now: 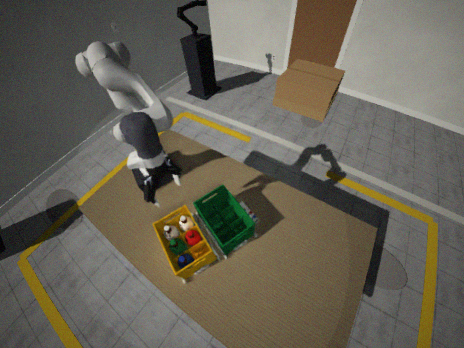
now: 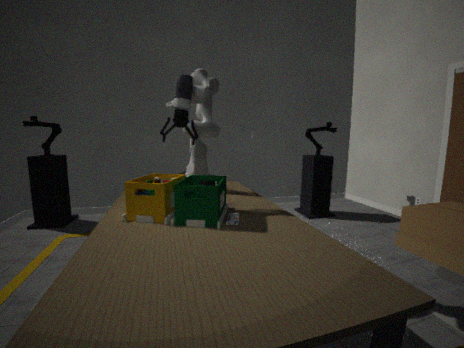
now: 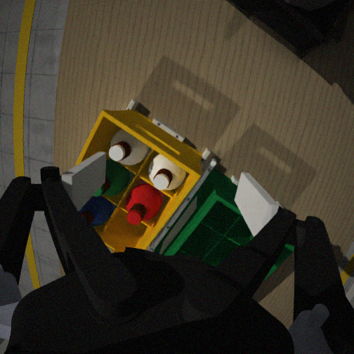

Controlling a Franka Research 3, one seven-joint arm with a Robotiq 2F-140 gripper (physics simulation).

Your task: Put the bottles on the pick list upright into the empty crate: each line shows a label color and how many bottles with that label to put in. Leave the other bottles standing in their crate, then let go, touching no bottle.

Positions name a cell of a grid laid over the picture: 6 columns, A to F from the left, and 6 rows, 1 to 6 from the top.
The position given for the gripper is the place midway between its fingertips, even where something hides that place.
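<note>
The gripper (image 1: C4) is there, and there's a view of the gripper (image 3: C3) as well. Then there's a red bottle (image 3: C4), a green bottle (image 3: B4) and a blue bottle (image 3: B4), plus a white bottle (image 3: C3).
</note>
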